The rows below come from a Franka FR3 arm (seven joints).
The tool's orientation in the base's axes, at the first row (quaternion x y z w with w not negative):
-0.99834, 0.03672, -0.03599, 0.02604
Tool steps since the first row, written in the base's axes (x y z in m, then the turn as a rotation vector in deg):
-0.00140, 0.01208, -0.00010, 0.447, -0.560, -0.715
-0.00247, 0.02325, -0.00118, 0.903, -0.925, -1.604
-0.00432, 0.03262, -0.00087, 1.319, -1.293, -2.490
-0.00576, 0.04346, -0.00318, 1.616, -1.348, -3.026
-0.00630, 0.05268, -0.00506, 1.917, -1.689, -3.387
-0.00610, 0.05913, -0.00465, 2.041, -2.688, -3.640
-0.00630, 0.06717, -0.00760, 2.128, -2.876, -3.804
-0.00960, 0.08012, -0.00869, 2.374, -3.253, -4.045
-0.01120, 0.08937, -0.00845, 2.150, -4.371, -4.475
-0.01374, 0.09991, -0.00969, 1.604, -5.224, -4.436
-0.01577, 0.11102, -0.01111, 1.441, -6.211, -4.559
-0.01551, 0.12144, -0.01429, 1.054, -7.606, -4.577
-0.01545, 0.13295, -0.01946, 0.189, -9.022, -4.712
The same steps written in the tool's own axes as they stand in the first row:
-0.00231, -0.01193, 0.00059, 0.437, 0.565, 0.718
-0.00429, -0.02291, 0.00214, 0.856, 0.944, 1.619
-0.00681, -0.03213, 0.00216, 1.235, 1.330, 2.514
-0.00922, -0.04270, 0.00489, 1.497, 1.392, 3.067
-0.01058, -0.05174, 0.00718, 1.797, 1.730, 3.432
-0.01084, -0.05820, 0.00710, 1.978, 2.730, 3.644
-0.01185, -0.06603, 0.01042, 2.067, 2.920, 3.804
-0.01618, -0.07863, 0.01190, 2.323, 3.291, 4.044
-0.01845, -0.08775, 0.01200, 2.154, 4.444, 4.400
-0.02186, -0.09799, 0.01357, 1.678, 5.331, 4.279
-0.02481, -0.10884, 0.01538, 1.582, 6.332, 4.341
-0.02556, -0.11906, 0.01908, 1.300, 7.750, 4.261
-0.02673, -0.13024, 0.02480, 0.537, 9.229, 4.262

